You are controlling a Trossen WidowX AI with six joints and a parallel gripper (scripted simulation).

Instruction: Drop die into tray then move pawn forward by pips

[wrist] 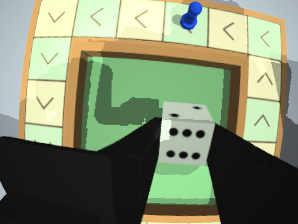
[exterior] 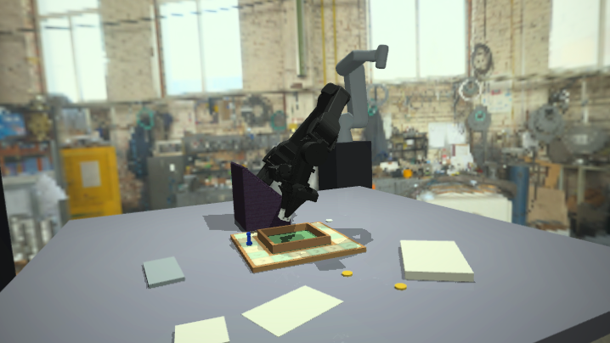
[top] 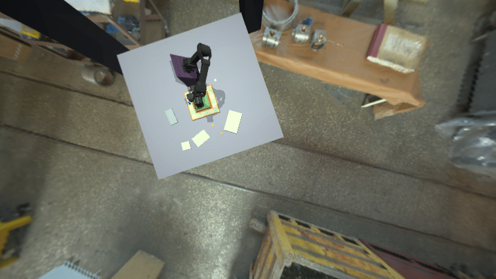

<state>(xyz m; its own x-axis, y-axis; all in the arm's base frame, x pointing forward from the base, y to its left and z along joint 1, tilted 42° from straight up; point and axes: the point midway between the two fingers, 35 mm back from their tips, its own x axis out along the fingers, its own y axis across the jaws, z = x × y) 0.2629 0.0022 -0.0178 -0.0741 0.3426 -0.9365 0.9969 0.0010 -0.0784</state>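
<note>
Now: gripper tip 2 cm past the blue pawn, 10 cm to the left of it and 5 cm above it. From my gripper tip the other things lie so: white die right at my gripper tip; grey tile 4 cm ahead, 31 cm to the right, 8 cm below; small white disc 15 cm behind, 21 cm to the left, 8 cm below.
</note>
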